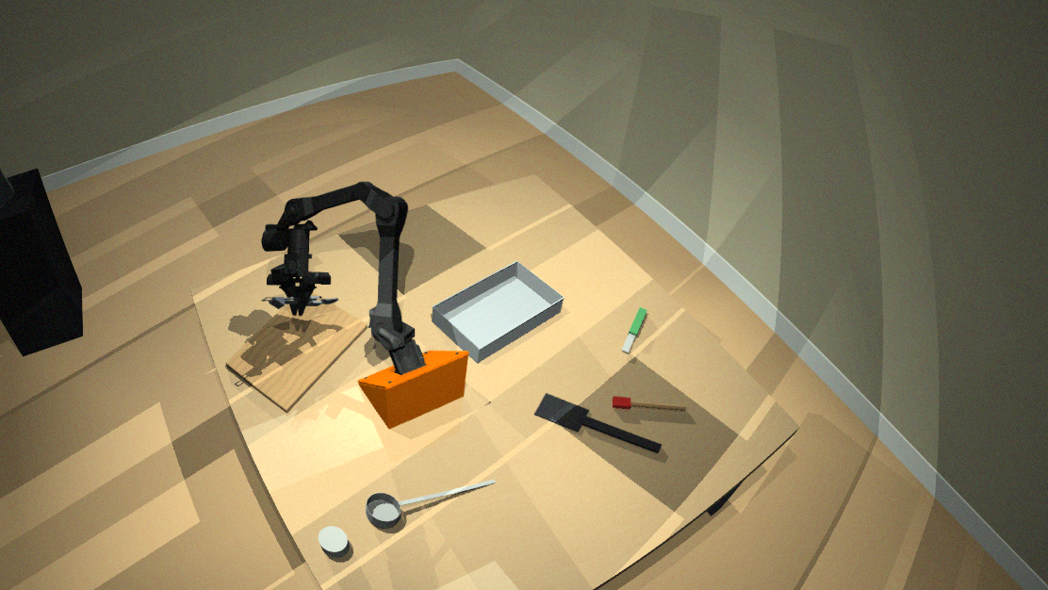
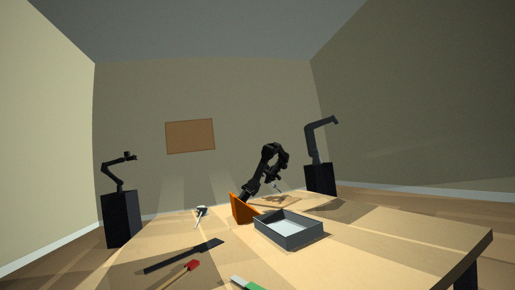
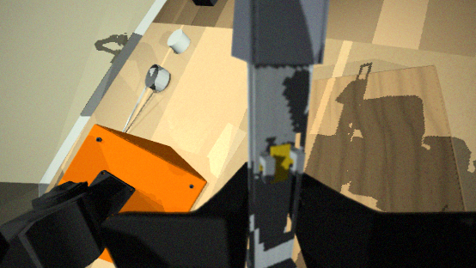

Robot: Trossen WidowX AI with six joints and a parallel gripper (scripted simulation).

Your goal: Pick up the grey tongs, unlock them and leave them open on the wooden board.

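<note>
My gripper tip is 4 cm below the yellow lock piece, 2 cm to the right of it and 1 cm past it. Also, from my gripper tip: wooden board 15 cm below, 5 cm to the left, 1 cm behind; then white puck 52 cm to the right, 14 cm below, 14 cm behind; then grey roasting tin 54 cm ahead, 13 cm below, 7 cm to the right.
</note>
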